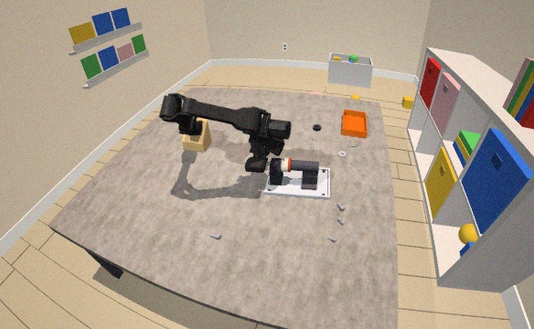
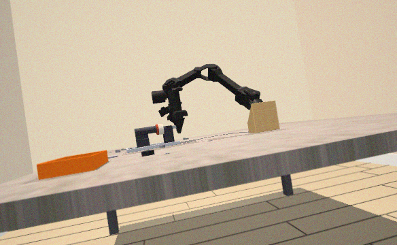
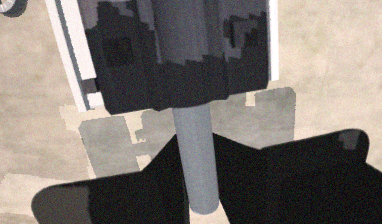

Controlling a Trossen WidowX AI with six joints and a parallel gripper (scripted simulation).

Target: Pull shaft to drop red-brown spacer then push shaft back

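Right now the shaft is 7 cm ahead of my gripper tip and 3 cm above it. Round my gripper tip: black disc: 18 cm ahead, 38 cm to the left, 4 cm below; red-brown spacer: 10 cm ahead, 3 cm above; orange tray: 37 cm ahead, 44 cm to the left, 4 cm below.
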